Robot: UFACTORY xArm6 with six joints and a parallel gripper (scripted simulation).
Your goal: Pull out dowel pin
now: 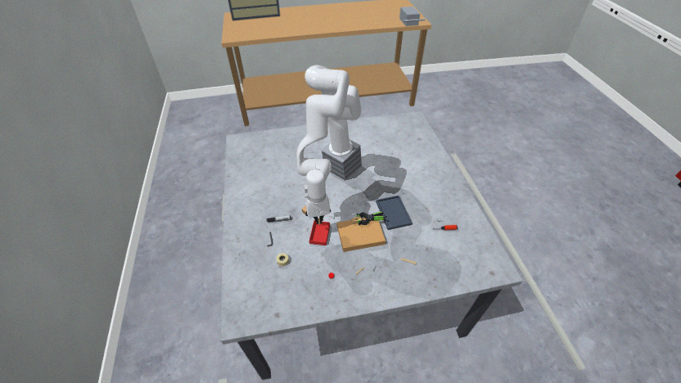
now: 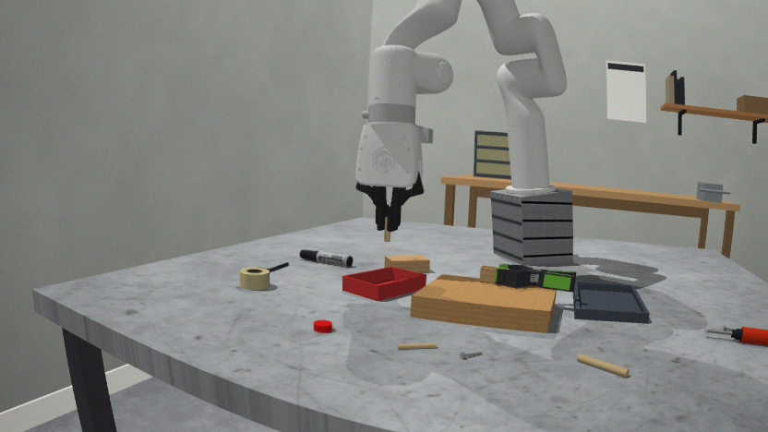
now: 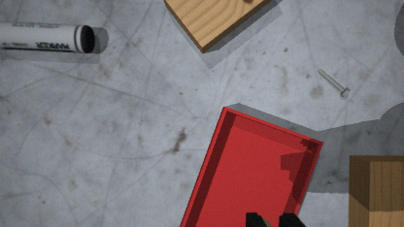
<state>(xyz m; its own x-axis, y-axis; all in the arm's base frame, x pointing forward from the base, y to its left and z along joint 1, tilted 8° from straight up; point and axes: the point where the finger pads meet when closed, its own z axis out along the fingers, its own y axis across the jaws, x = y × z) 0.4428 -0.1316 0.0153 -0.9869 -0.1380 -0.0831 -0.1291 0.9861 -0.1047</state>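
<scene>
The red tray lies 11 cm below my hand. Round my hand: bench board: 2 cm ahead, 19 cm to the left, 10 cm below; then dowel pin: 2 cm below; then wooden block: 4 cm behind, 18 cm to the left, 8 cm below.
</scene>
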